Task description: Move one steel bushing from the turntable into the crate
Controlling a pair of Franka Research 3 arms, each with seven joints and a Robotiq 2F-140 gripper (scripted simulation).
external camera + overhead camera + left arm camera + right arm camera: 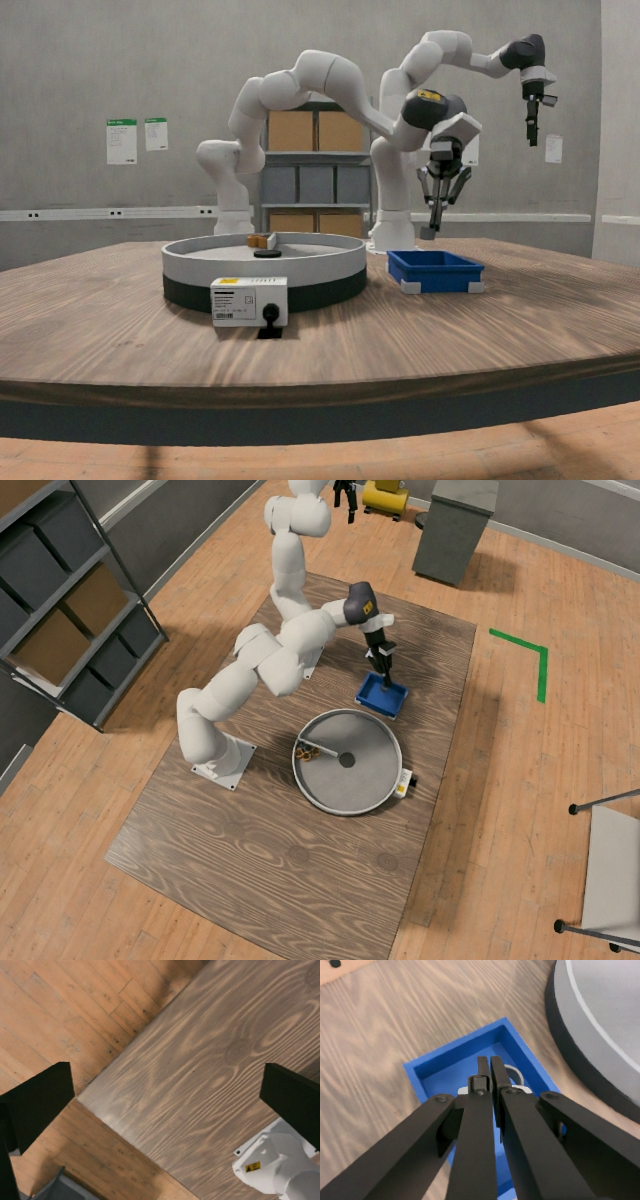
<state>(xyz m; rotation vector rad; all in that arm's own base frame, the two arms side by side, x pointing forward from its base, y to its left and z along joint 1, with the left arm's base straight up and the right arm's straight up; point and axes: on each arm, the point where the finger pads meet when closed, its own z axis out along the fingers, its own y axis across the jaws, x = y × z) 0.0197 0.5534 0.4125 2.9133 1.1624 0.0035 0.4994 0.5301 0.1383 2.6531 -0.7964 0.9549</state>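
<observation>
My right gripper is now 10 mm to the left of the blue crate and 110 mm above it. Round my right hand: turntable: 10 mm ahead, 360 mm to the right, 90 mm below.
</observation>
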